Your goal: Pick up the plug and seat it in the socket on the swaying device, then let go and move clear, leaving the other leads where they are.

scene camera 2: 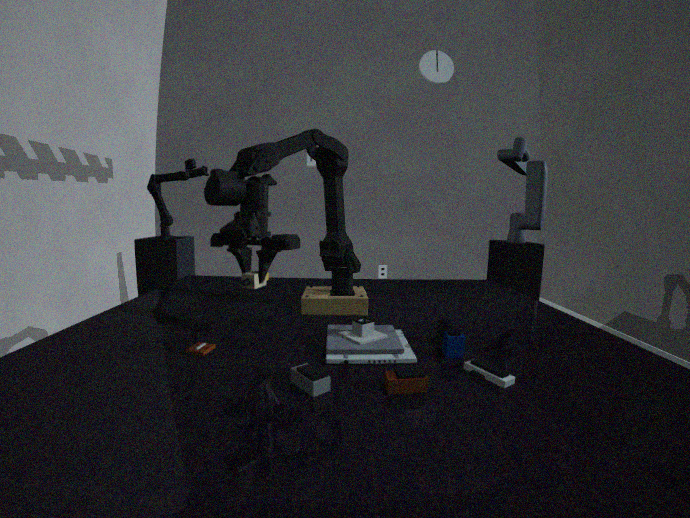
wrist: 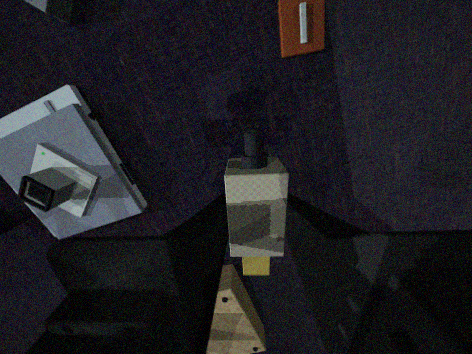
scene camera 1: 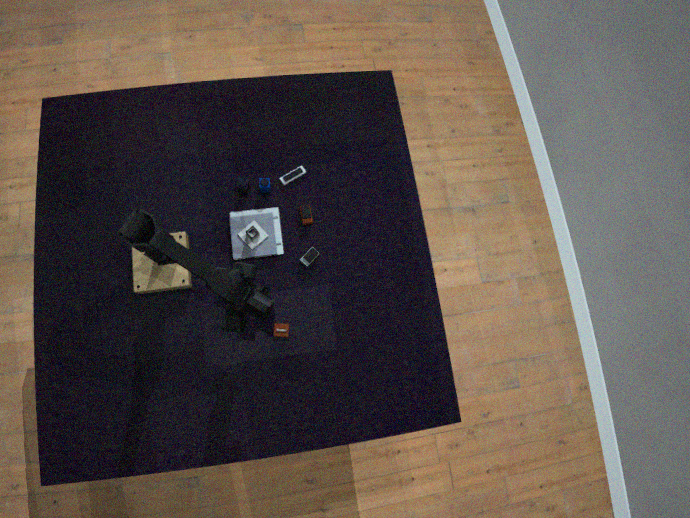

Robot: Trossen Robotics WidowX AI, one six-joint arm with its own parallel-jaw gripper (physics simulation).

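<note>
The plug (scene camera 2: 254,279) (wrist: 256,225) is a cream block with a yellow tip and a dark stub at its other end. My gripper (scene camera 2: 254,272) (wrist: 254,198) is shut on its sides and holds it above the dark mat; the arm hides it in scene camera 1. The device (scene camera 1: 270,223) (scene camera 2: 390,344) (wrist: 112,182) is a grey slab on a white base. Its socket (scene camera 1: 252,231) (scene camera 2: 363,328) (wrist: 61,184) is a small hollow grey block on a tilted-square white plate. The socket is apart from the plug, to its left in the wrist view.
An orange tile (scene camera 1: 281,330) (scene camera 2: 201,349) (wrist: 291,30) with a white bar lies near the arm. A grey block (scene camera 2: 317,384), a brown-orange block (scene camera 2: 406,384), a white strip (scene camera 2: 504,380) and a blue block (scene camera 1: 264,184) (scene camera 2: 454,346) lie around the device. The arm stands on a wooden base (scene camera 2: 334,305) (wrist: 232,327).
</note>
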